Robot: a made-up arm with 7 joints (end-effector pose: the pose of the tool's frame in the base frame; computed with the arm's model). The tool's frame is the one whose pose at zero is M. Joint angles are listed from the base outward.
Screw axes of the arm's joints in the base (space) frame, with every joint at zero. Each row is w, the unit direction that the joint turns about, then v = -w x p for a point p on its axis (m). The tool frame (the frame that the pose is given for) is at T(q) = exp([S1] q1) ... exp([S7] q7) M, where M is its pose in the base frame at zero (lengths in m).
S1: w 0 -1 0 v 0.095 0 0
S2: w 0 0 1 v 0.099 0.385 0
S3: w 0 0 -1 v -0.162 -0.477 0
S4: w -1 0 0 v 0 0.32 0.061
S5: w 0 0 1 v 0.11 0.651 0
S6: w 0 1 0 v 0.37 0 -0.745
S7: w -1 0 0 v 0 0.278 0.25
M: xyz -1.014 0.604 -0.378 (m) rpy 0 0 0 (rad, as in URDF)
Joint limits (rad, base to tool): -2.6..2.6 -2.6..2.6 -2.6..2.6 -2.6..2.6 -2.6..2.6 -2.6..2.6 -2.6..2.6
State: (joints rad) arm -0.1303 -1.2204 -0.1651 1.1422 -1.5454 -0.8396 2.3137
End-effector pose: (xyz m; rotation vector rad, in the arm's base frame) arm -0.8756 0.3709 -0.5648 1.0895 -0.7828 0.8322
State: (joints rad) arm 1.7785 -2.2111 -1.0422 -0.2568 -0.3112 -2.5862 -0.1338
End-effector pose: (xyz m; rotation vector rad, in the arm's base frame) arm 0.4651 0.2238 0.3513 0.4603 1.5113 1.5342
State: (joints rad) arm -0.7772 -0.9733 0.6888 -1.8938 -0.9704 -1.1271 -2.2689
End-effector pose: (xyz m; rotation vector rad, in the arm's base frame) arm -0.2703 0.7430 0.5381 0.2437 -2.9905 -0.4024
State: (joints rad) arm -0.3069 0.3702 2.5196 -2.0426 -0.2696 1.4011 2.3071
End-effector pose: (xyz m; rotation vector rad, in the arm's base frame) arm -0.6036 0.6415 -0.2923 -0.6417 0.0318 -0.7270
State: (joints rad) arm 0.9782 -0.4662 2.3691 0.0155 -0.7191 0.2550 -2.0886
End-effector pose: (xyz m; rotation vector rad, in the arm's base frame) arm -0.0761 0.1480 0.0420 -0.2784 1.5245 1.0990
